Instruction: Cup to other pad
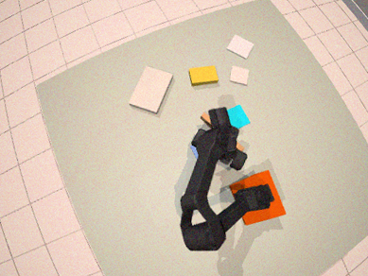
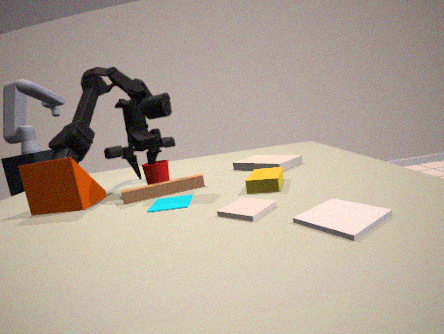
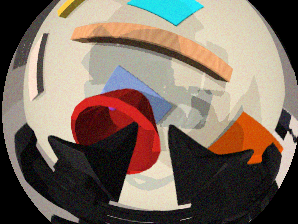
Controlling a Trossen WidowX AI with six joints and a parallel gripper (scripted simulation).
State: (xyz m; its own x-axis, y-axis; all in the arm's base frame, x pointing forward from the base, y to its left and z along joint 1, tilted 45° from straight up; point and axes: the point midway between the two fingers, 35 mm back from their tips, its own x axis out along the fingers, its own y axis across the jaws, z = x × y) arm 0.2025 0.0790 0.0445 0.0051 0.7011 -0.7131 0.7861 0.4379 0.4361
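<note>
Now: gripper tip 30 mm short of the red cup and 20 mm to the right of it. The rest, counted from my gripper tip: cyan pad 150 mm to the right, 110 mm ahead, 50 mm below; brown bar 70 mm ahead, 60 mm to the right, 30 mm below; yellow block 320 mm ahead, 90 mm to the right, 20 mm below.
</note>
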